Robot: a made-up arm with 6 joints. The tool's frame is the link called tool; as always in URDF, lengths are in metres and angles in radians. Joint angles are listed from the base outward.
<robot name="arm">
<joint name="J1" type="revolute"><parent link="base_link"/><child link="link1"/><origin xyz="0.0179 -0.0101 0.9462" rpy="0 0 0"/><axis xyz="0 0 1"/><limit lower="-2.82" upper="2.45"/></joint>
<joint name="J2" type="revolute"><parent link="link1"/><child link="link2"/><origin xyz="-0.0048 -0.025 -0.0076" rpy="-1.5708 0 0"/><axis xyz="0 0 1"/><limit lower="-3.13" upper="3.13"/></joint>
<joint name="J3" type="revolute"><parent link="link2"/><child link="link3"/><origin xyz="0.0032 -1.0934 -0.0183" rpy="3.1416 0 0"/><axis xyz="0 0 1"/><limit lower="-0.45" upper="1.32"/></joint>
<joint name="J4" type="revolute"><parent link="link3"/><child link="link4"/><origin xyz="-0.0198 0.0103 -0.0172" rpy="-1.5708 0 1.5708"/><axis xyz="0 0 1"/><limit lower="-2.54" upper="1.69"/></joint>
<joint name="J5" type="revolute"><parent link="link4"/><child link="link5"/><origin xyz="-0.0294 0.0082 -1.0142" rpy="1.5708 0 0"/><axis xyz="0 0 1"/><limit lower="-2.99" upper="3.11"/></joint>
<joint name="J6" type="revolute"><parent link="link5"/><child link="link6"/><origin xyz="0.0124 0.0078 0.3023" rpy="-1.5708 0 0"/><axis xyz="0 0 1"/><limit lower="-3.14" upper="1.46"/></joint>
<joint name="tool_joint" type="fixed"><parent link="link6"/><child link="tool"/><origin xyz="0.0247 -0.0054 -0.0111" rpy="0 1.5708 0"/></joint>
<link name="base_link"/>
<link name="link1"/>
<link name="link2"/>
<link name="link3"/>
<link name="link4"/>
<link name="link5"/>
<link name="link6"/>
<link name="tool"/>
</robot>
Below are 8 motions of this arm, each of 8 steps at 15 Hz.
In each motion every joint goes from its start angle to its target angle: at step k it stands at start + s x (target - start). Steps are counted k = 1, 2, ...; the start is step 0. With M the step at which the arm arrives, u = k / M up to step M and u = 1 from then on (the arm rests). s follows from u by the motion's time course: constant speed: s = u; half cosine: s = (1 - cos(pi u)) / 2; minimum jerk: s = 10 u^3 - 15 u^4 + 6 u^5.
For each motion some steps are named. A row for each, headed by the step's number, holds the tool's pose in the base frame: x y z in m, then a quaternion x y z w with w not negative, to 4 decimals.
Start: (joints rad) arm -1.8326 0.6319 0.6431 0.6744 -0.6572 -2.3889
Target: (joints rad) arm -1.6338 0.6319 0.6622 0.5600 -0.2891 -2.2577
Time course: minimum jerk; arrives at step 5
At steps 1, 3, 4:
1: -0.6688 -1.5201 2.0013 0.4498 -0.5620 -0.6802 0.1384
3: -0.4883 -1.5929 1.9953 0.5014 -0.5434 -0.6107 0.2834
4: -0.4104 -1.6169 1.9927 0.5166 -0.5356 -0.5750 0.3401

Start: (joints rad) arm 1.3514 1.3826 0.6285 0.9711 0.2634 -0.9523
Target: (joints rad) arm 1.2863 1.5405 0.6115 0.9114 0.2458 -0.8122
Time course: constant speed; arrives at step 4
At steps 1, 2, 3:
1: 0.6835 1.8454 0.5731 -0.1770 0.2611 0.6651 0.6768
2: 0.7114 1.8139 0.4905 -0.1933 0.2728 0.6558 0.6769
3: 0.7374 1.7785 0.4089 -0.2095 0.2847 0.6464 0.6762

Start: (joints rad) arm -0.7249 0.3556 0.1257 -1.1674 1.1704 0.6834
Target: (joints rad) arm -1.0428 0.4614 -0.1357 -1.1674 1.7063 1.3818
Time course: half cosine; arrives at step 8
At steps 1, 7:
1: 0.8647 -0.9467 1.4814 0.0393 -0.2626 -0.7431 0.6142
7: 0.5202 -1.0542 1.1744 -0.2434 0.1063 -0.9219 0.2820

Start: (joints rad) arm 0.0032 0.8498 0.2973 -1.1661 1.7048 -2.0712
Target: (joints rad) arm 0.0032 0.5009 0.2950 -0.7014 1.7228 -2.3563
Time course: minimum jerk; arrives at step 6
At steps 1, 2, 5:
1: 1.5371 -0.1360 0.9096 0.7248 -0.6551 0.1509 0.1510
2: 1.5414 -0.1593 1.0107 0.7295 -0.6349 0.2153 0.1356
5: 1.4867 -0.2471 1.4665 0.7081 -0.5138 0.4775 0.0810

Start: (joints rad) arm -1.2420 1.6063 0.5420 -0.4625 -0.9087 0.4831
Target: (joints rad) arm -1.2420 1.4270 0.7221 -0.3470 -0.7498 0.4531
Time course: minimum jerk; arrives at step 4
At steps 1, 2, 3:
1: 0.2406 -1.5333 -0.0240 0.5212 0.5850 -0.2045 0.5868
2: 0.2786 -1.6659 0.1332 0.4578 0.5596 -0.2549 0.6421
3: 0.3109 -1.7796 0.3105 0.3911 0.5265 -0.3043 0.6908

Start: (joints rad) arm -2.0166 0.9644 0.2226 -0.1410 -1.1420 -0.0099
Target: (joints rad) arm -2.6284 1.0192 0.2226 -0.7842 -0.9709 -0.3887
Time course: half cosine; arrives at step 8
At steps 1, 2, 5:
1: -0.9977 -1.3076 0.8192 0.7319 0.3461 -0.4969 0.3126
2: -1.0703 -1.2269 0.7953 0.7604 0.2781 -0.5123 0.2864
5: -1.3251 -0.7881 0.6821 0.8284 -0.0846 -0.5391 0.1261

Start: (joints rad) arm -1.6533 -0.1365 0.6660 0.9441 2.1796 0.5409
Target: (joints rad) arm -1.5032 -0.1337 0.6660 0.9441 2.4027 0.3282
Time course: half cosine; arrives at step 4
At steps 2, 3, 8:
2: -0.2218 -0.3769 2.8639 -0.8975 -0.4243 0.1128 0.0418
3: -0.2050 -0.3922 2.8647 -0.8722 -0.4580 0.1619 0.0579
8: -0.1978 -0.3984 2.8651 -0.8609 -0.4706 0.1827 0.0635

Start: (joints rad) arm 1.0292 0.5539 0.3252 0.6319 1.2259 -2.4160
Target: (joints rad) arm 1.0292 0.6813 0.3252 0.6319 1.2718 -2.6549
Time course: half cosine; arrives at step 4
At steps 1, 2, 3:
1: 1.0943 1.2161 1.7717 0.5962 0.3888 0.6757 0.1916
2: 1.1117 1.2480 1.6969 0.6058 0.4298 0.6483 0.1672
3: 1.1272 1.2768 1.6206 0.6143 0.4690 0.6184 0.1421

